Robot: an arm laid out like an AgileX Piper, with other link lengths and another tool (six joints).
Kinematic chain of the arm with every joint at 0, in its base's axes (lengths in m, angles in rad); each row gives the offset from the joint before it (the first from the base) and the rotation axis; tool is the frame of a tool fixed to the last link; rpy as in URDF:
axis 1: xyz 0 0 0.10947 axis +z
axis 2: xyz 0 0 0 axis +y
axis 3: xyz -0.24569 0 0.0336 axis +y
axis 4: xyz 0.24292 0 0.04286 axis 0.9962 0 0.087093
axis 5: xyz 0 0 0 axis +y
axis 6: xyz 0.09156 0 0.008 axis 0.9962 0 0.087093
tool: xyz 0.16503 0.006 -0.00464 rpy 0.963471 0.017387 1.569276
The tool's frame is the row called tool.
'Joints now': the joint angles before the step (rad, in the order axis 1, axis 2, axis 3, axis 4, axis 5, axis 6). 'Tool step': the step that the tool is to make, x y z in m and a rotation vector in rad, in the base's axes. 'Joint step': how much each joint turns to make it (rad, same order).
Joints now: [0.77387, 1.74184, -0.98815, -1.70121, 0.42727, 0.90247]
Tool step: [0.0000, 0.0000, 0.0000, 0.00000, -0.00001, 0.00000]
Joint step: [0.00000, 0.00000, 0.00001, -0.00004, 0.00001, 0.00004]
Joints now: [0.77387, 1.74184, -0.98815, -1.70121, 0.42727, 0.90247]
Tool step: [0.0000, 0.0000, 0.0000, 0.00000, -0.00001, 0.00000]
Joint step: [0.00000, 0.00000, 0.00001, -0.00004, 0.00001, 0.00004]
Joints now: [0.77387, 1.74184, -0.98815, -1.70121, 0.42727, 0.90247]
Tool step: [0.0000, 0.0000, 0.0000, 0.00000, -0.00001, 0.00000]
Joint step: [0.00000, 0.00000, 0.00001, -0.00004, 0.00001, 0.00004]
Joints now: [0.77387, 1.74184, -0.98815, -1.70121, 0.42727, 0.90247]
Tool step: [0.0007, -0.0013, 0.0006, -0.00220, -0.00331, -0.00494]
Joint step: [0.00009, 0.00012, -0.00019, 0.00022, 0.00640, -0.00018]
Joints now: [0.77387, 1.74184, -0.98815, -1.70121, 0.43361, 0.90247]
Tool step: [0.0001, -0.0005, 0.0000, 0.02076, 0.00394, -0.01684]
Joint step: [0.00008, 0.00003, 0.00018, -0.00037, 0.00394, 0.02721]
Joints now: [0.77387, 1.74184, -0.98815, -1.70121, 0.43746, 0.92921]
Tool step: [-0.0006, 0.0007, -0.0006, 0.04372, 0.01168, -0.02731]
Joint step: [0.00022, -0.00003, 0.00001, 0.00021, 0.00017, 0.05277]
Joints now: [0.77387, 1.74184, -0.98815, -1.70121, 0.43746, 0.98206]
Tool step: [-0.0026, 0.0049, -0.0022, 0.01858, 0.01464, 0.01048]
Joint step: [0.00004, 0.00009, -0.00008, 0.00002, -0.02223, 0.01319]
